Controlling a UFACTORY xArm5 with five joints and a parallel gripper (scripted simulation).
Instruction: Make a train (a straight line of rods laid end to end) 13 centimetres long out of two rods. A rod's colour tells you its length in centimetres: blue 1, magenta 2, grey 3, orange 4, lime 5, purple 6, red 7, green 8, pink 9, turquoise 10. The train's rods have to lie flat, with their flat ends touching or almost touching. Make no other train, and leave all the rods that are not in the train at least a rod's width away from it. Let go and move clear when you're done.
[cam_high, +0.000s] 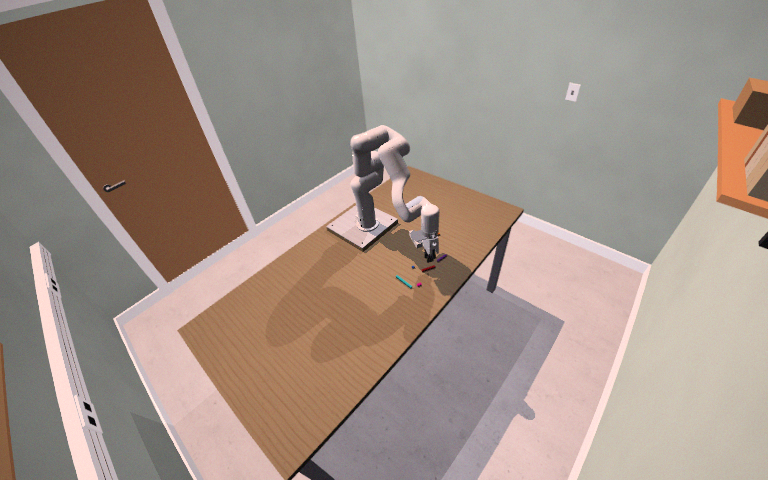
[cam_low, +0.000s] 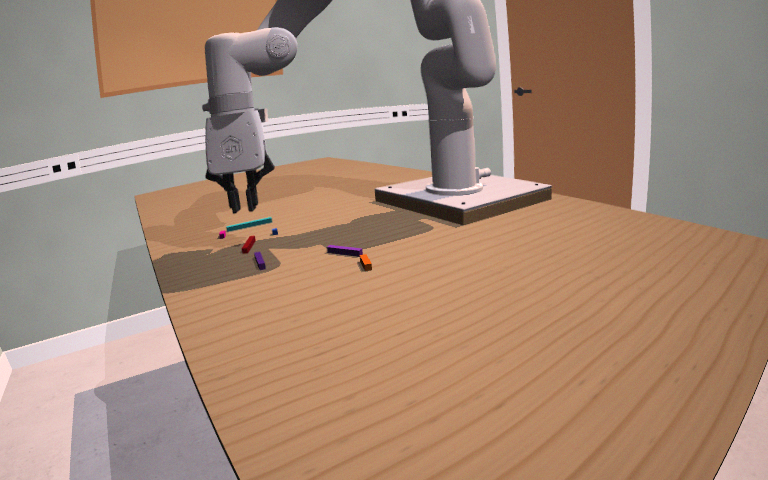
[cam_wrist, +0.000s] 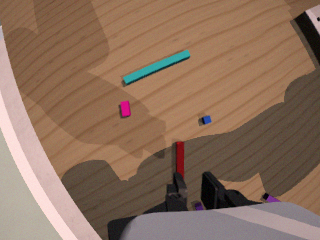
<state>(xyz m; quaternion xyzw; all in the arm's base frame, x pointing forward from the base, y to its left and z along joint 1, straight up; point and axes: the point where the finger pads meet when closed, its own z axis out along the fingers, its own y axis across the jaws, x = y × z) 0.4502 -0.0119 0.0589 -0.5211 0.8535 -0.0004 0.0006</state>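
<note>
My hand is 80 mm above the red rod. Also, from my hand: turquoise rod 140 mm to the right, 80 mm below, 30 mm behind; magenta rod 110 mm to the right, 80 mm below, 30 mm ahead; blue rod 80 mm below, 60 mm behind, 40 mm to the right.
</note>
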